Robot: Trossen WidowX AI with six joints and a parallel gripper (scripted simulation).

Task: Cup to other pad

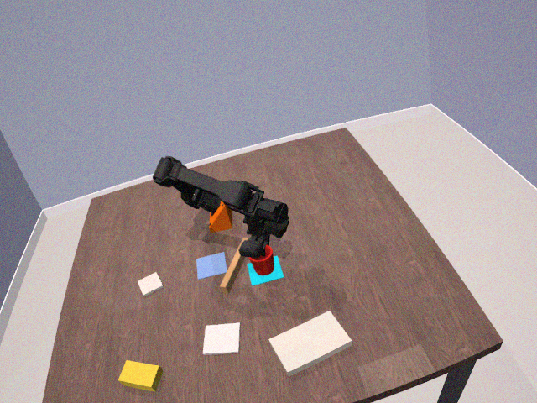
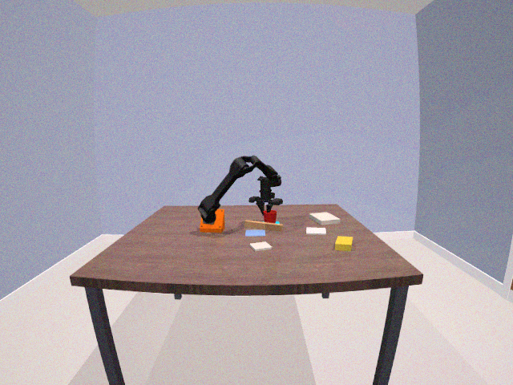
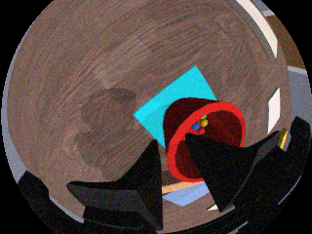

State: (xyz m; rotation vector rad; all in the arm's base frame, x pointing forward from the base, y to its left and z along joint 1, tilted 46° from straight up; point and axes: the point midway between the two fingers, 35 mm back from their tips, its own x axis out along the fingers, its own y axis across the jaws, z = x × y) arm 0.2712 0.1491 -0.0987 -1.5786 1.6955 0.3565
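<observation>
My gripper tip is 3 cm short of the red cup, 1 cm to the left of it and 1 cm above it. Also, from my gripper tip: wooden bar (10 cm to the right, 4 cm below); blue pad (3 cm behind, 19 cm to the right, 6 cm below); cyan pad (3 cm ahead, 1 cm to the right, 6 cm below).
</observation>
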